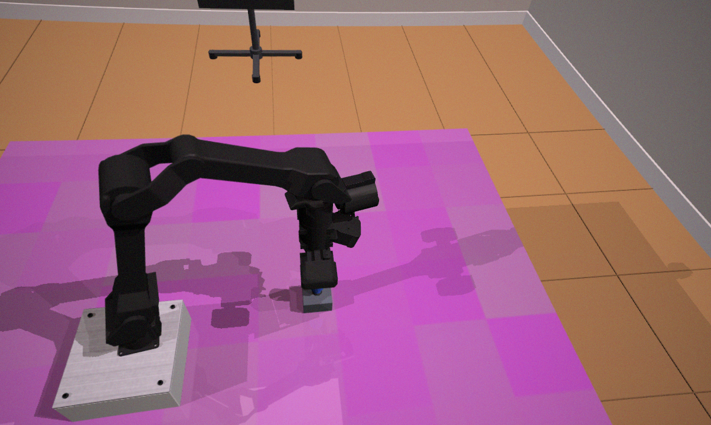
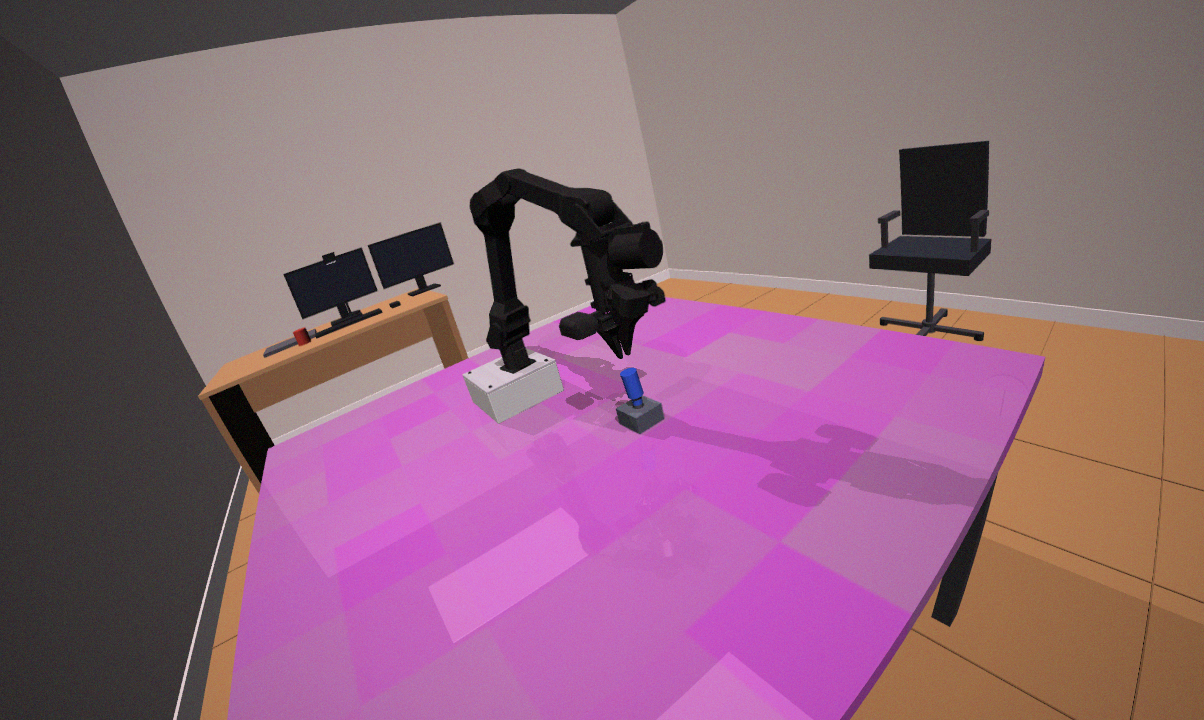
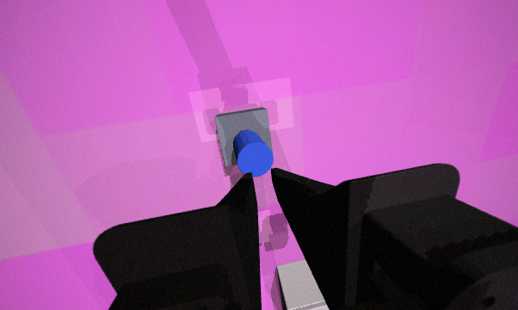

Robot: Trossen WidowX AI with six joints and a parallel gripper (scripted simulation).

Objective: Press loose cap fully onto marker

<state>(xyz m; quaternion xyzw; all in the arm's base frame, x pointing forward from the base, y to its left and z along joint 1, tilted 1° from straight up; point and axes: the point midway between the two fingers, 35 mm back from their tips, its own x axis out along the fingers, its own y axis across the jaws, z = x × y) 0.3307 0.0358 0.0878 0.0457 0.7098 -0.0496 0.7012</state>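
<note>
My gripper tip is now 5 cm above the blue marker cap. The rest, counted from my gripper tip: holder block 12 cm below.
</note>
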